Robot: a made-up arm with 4 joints.
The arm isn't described. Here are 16 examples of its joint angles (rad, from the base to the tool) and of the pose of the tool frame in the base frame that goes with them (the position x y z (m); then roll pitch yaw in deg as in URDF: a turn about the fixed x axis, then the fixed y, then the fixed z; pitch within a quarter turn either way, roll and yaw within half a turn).
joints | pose
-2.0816 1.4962 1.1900 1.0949 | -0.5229 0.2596 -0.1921 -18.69 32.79 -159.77
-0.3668 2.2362 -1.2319 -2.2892 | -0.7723 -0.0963 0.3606 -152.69 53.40 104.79
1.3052 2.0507 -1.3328 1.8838 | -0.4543 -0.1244 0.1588 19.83 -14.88 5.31
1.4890 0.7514 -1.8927 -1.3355 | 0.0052 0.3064 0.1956 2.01 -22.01 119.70
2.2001 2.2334 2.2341 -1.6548 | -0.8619 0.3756 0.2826 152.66 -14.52 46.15
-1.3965 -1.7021 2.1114 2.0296 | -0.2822 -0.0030 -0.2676 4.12 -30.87 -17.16
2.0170 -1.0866 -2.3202 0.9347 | -0.3052 -0.0444 0.1361 36.27 8.58 -104.33
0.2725 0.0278 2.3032 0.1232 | -0.1845 -0.0217 0.5588 -147.94 -5.30 6.41
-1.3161 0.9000 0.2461 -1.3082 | -0.0067 -0.4075 -0.1435 6.35 -67.04 27.60
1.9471 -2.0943 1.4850 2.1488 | -0.4279 0.0961 0.5178 155.76 -2.65 4.51
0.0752 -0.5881 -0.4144 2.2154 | -0.3376 -0.0203 0.0721 -37.30 -6.91 -133.11
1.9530 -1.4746 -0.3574 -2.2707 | -0.3459 -0.4796 0.3930 44.30 66.01 59.81
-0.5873 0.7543 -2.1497 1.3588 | -0.4631 -0.0304 0.1386 142.97 4.60 44.27
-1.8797 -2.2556 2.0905 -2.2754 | -0.6171 0.5704 -0.1100 17.82 39.80 -97.67
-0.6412 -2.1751 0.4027 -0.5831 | -0.5442 -0.2041 -0.4907 100.75 8.58 131.24
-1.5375 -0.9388 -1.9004 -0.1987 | -0.3300 0.3801 0.1880 -162.86 4.96 42.90
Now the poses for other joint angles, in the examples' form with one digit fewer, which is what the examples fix.
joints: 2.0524 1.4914 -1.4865 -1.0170
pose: -0.187 0.392 0.024 20.8 19.7 148.6
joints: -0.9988 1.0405 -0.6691 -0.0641
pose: -0.025 -0.222 -0.139 111.0 -31.3 -56.6
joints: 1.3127 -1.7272 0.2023 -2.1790
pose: -0.538 -0.547 0.167 107.4 38.8 95.4
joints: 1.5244 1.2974 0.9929 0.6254
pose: -0.544 0.039 0.654 -152.9 -21.2 105.8
